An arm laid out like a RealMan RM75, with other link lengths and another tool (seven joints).
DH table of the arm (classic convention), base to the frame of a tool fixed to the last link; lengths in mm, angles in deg. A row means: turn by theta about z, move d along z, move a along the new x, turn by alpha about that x. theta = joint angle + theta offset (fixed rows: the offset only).
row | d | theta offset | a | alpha
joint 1 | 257.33 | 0 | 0 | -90
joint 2 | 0 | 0 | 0 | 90
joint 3 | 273.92 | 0 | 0 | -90
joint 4 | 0 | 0 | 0 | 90
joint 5 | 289.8 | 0 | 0 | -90
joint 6 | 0 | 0 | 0 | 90
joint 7 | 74.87 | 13.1 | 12.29 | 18.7
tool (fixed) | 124.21 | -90 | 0 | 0
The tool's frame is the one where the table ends.
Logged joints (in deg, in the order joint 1, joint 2, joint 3, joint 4, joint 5, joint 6, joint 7), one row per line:
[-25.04 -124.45 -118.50 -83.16 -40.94 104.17 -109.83]
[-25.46 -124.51 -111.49 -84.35 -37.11 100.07 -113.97]
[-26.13 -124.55 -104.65 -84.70 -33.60 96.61 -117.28]
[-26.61 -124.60 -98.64 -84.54 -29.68 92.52 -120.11]
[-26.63 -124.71 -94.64 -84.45 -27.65 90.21 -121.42]
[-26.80 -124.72 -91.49 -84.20 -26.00 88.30 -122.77]
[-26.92 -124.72 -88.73 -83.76 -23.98 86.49 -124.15]
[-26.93 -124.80 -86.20 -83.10 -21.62 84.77 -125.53]
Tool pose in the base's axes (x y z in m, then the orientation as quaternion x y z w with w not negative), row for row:
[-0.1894 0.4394 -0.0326 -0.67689 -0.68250 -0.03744 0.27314]
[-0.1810 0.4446 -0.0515 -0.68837 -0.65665 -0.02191 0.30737]
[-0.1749 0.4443 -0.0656 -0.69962 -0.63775 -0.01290 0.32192]
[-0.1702 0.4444 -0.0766 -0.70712 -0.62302 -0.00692 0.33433]
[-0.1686 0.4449 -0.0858 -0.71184 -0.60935 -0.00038 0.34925]
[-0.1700 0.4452 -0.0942 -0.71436 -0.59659 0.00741 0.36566]
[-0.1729 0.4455 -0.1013 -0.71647 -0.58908 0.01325 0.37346]
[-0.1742 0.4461 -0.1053 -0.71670 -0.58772 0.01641 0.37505]
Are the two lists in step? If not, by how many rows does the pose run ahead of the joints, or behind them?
The pose runs 2 rows ahead of the joints: the pose in row i belongs to the joints in row i + 2.
